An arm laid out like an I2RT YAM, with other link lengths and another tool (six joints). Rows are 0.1 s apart.
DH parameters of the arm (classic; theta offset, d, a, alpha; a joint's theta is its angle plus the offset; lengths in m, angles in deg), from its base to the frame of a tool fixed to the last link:
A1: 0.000 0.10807 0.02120 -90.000
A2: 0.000 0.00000 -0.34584 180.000
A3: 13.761 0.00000 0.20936 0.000
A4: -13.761 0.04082 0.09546 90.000
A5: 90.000 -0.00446 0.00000 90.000
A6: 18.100 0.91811 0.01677 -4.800
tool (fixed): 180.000 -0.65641 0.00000 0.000
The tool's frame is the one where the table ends.
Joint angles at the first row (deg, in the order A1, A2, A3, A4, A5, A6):
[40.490, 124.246, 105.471, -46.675, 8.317, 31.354]
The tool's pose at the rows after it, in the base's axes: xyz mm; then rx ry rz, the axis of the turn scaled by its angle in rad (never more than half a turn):
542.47 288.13 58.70 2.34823 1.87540 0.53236
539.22 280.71 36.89 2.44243 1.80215 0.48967
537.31 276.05 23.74 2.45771 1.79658 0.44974
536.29 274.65 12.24 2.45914 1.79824 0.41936
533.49 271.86 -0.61 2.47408 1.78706 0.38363
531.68 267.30 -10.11 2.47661 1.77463 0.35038
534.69 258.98 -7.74 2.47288 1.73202 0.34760
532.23 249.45 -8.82 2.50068 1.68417 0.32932
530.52 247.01 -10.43 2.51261 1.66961 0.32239
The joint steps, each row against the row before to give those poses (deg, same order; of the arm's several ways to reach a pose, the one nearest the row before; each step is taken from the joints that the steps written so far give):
[0.481, 3.322, 4.591, -2.953, 1.355, 2.863]
[-0.459, 2.032, 0.304, -0.436, -0.590, 4.219]
[-0.328, 1.181, -0.022, -0.327, -0.263, 0.305]
[-0.021, 1.180, 0.002, 0.043, 0.044, 0.001]
[-0.023, 1.245, -0.003, -0.174, -0.022, 0.721]
[0.000, 0.984, 0.002, -0.307, 0.503, 0.415]
[-0.044, 0.002, 0.001, -0.218, 1.748, 0.940]
[-0.306, -0.002, -0.003, -0.917, 0.525, 1.792]
[-0.065, 0.021, -0.196, -0.132, 0.000, 0.678]

